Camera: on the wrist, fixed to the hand. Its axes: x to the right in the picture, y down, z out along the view.
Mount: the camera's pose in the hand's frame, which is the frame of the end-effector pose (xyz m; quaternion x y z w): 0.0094 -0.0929 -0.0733 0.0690 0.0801 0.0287 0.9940
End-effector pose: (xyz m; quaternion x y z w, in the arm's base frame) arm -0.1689 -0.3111 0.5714 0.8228 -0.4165 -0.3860 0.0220
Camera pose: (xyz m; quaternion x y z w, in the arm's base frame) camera -0.0556 -0.2780 0.5838 0.8384 -0.4625 -0.2884 0.0095
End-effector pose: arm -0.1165 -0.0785 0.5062 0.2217 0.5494 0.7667 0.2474
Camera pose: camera -0.1561 -0.1009 0.3965 0.1918 0.6124 0.7490 0.1646
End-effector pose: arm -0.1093 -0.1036 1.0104 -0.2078 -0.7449 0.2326 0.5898
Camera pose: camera -0.0431 -0.1655 1.0871 -0.2059 -0.6712 0.2829 0.6536
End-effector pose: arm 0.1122 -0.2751 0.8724 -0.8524 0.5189 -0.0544 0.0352
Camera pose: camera 0.1888 -0.2411 0.9564 -0.8256 0.5393 -0.1571 0.0538
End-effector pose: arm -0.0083 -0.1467 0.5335 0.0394 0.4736 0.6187 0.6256
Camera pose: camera 0.0111 -0.1999 0.4292 0.0464 0.5624 0.6034 0.5634
